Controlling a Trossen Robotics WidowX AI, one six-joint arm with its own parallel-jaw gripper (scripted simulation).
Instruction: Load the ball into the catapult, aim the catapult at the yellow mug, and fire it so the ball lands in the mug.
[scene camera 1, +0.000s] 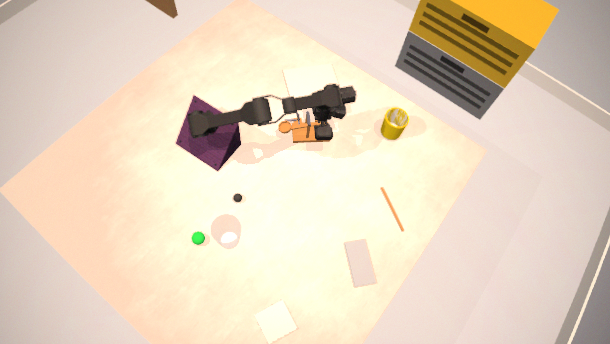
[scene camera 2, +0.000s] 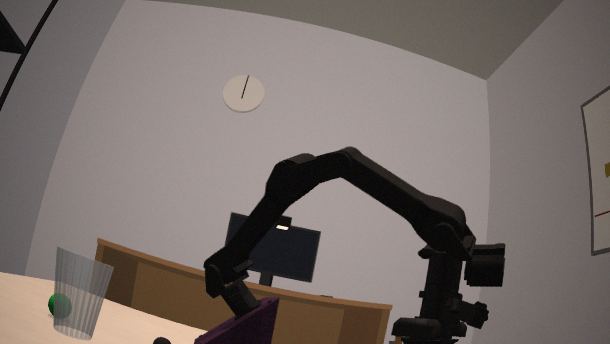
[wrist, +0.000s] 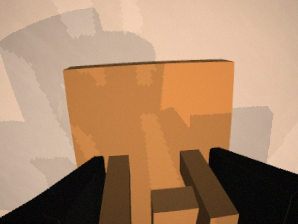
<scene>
In view: my gripper (wrist: 157, 162), an orange catapult (scene camera 1: 304, 132), a clear glass (scene camera 2: 81, 283) and a flat tile (scene camera 1: 358, 255).
The orange catapult shows as well in the wrist view (wrist: 154, 122). The clear glass also shows in scene camera 1 (scene camera 1: 226, 228). The wrist view does not show the clear glass: it is out of frame.
</scene>
